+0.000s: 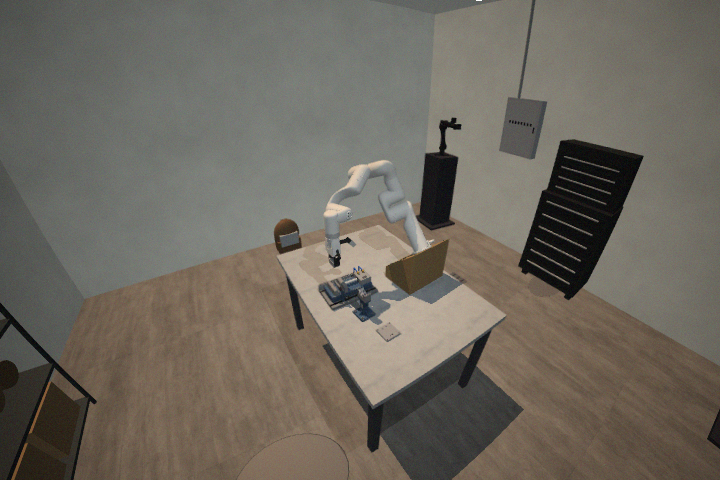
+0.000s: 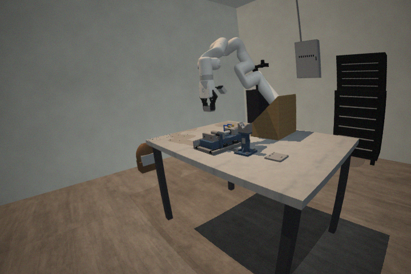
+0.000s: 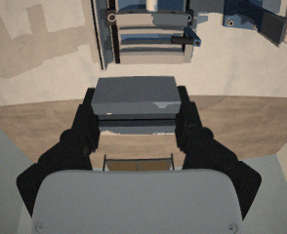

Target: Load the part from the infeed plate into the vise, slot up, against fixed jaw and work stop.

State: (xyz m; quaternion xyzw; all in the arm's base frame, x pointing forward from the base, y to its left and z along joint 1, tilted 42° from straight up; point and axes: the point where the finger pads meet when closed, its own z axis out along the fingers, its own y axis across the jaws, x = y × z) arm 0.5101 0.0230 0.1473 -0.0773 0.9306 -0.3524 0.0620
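The moving jaw lies 170 mm below my hand, 30 mm behind it and 20 mm to the left of it. From my hand the other things lie so: air cylinder rod (170 mm below, 90 mm behind, 10 mm to the left); work stop (160 mm below, 70 mm to the left, 10 mm behind); part (right at my hand).
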